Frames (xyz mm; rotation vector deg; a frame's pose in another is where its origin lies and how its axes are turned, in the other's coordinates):
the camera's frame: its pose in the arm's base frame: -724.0 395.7 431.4 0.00 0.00 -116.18
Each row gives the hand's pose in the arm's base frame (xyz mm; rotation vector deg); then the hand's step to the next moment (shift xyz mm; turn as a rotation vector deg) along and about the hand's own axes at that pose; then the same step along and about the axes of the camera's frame.
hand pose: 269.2 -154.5 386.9 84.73 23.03 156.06
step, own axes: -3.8 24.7 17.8 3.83 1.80 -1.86
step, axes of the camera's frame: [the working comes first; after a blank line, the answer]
step, axes of the arm's base frame: 19.5 -20.5 11.8 -3.46 -1.62 2.60

9.8 26.5 11.8 2.98 -2.39 2.60
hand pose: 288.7 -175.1 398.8 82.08 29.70 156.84
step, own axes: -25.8 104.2 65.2 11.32 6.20 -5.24
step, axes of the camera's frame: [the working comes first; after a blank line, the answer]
step, axes of the arm's base frame: 82.2 -84.0 44.3 -9.89 -5.55 8.09

39.1 110.8 44.3 9.35 -6.43 8.09
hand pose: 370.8 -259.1 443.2 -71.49 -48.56 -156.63
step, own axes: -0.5 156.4 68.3 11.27 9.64 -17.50
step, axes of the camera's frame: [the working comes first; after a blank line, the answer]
step, axes of the arm's base frame: 84.4 -100.4 109.2 -17.57 -14.42 3.12

52.9 120.0 109.2 20.69 -9.40 3.12
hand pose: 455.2 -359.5 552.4 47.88 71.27 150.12
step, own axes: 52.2 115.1 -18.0 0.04 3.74 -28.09
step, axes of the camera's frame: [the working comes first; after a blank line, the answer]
step, axes of the arm's base frame: -39.5 -70.1 99.1 -14.46 -21.50 -11.48

80.3 -4.5 99.1 25.67 -3.49 -11.48
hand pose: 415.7 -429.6 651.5 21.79 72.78 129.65
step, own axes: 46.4 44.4 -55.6 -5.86 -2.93 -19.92
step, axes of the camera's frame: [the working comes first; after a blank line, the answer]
step, axes of the arm's base frame: -78.0 -32.6 8.5 -3.71 -16.14 -12.87

63.6 -55.6 8.5 16.12 3.79 -12.87
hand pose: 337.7 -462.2 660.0 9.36 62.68 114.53
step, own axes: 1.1 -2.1 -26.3 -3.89 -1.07 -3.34
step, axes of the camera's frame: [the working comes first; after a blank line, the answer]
step, axes of the arm's base frame: -11.7 -15.4 -18.0 1.61 -4.63 -1.84

19.0 -3.7 -18.0 3.45 3.49 -1.84
